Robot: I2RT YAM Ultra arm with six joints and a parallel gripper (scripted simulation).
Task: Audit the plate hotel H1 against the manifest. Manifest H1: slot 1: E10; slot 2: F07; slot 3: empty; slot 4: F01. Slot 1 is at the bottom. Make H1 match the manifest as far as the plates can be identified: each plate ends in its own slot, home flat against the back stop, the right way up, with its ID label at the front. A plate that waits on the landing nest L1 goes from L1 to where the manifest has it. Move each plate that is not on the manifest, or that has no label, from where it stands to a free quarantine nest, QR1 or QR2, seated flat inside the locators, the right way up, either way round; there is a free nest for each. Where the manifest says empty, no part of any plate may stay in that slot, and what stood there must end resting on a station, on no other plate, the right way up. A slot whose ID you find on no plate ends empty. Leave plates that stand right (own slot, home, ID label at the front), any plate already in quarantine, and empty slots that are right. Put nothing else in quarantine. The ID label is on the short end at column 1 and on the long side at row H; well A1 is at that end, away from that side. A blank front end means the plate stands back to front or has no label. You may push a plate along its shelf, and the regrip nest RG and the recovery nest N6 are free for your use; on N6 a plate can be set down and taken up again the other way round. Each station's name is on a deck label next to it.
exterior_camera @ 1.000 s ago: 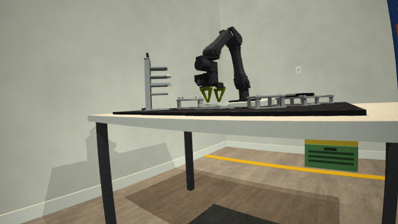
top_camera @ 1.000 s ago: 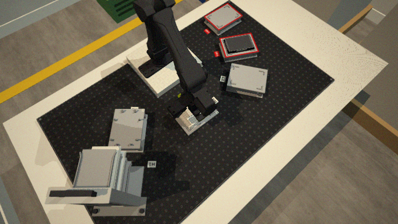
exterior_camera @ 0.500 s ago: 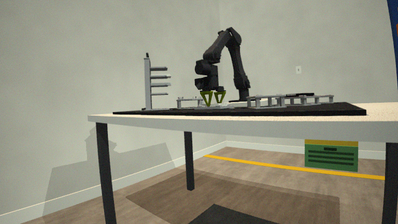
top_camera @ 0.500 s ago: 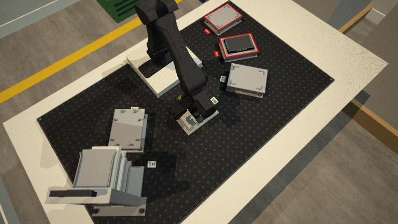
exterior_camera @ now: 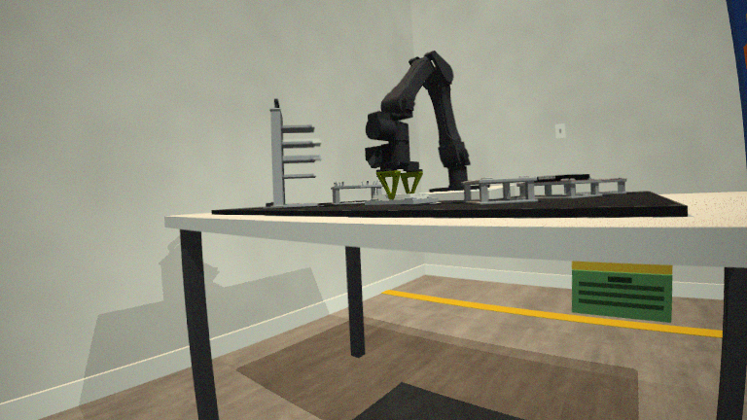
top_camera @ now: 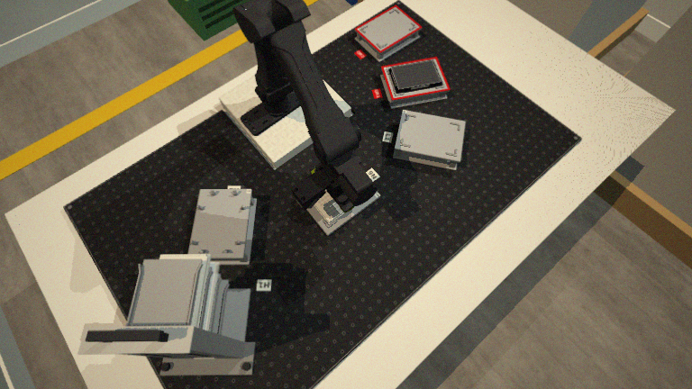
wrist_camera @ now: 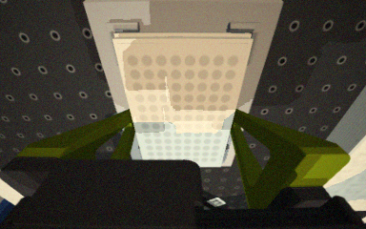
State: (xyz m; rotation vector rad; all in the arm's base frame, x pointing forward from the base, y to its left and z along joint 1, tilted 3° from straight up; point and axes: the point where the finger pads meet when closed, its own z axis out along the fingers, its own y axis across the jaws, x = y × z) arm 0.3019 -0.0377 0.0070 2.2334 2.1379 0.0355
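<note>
Right now my hand is 20 mm above the recovery nest N6. Round my hand: N6 deck label 100 mm to the left, 20 mm below; A1 mark 70 mm to the left, 60 mm ahead, 10 mm below; white well plate right at my hand.
</note>
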